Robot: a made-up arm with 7 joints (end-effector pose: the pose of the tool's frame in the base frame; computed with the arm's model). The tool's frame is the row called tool. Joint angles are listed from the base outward.
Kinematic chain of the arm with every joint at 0, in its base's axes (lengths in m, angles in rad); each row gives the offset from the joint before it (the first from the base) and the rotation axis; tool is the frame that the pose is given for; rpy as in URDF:
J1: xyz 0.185 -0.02 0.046 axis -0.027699 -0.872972 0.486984
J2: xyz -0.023 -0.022 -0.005 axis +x
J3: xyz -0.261 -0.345 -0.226 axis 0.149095 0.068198 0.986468
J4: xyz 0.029 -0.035 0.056 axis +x
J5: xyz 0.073 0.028 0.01 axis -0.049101 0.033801 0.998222
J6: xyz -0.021 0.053 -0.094 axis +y
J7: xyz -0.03 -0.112 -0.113 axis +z
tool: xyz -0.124 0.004 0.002 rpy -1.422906 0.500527 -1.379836
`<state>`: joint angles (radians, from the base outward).
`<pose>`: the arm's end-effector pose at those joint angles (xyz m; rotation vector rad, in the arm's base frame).
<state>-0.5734 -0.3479 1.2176 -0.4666 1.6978 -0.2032 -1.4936</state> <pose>-0.1669 -0.4134 -0.0555 -1.6393 0.9178 0.4604</pose>
Working (the frame after each row of the table, in the pose's form):
after J1: 0.1850 -0.0200 0.0460 0.0159 0.5006 -0.2792
after J2: 0.1574 -0.0348 0.0537 -0.3224 0.5438 -0.1892
after J3: -0.2142 -0.3451 0.1159 0.2227 0.7152 0.9087
after J4: -0.1435 -0.3373 0.1280 -0.1908 0.4854 1.0488
after J5: -0.1352 -0.2625 0.1046 0.1955 0.6298 2.7196
after J6: -0.1509 -0.3524 0.0433 0.4649 0.5706 2.6543
after J7: -0.1358 -0.3071 -0.1114 -0.0357 0.5647 1.2157

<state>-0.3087 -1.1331 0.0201 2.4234 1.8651 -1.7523 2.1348</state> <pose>0.2109 -0.2792 0.4430 0.1867 -1.9636 -1.1238</pose>
Working (the frame after each row of the table, in the pose's form):
after J1: 0.1850 -0.0200 0.0460 0.0086 0.2695 -0.1503
after J2: 0.1585 -0.0382 0.0476 -1.1152 0.3248 0.0188
after J3: -0.0852 -0.3531 0.3299 -1.1090 0.3370 0.0351
after J4: -0.0369 -0.3235 0.3746 1.2924 0.1542 -0.3090
after J5: 0.0404 -0.3365 0.3823 0.8961 -0.9507 1.3024
after J6: -0.0074 -0.2531 0.3290 2.0452 -2.1859 0.1887
after J7: 0.1083 -0.2100 0.4337 0.9571 2.9348 -0.2867

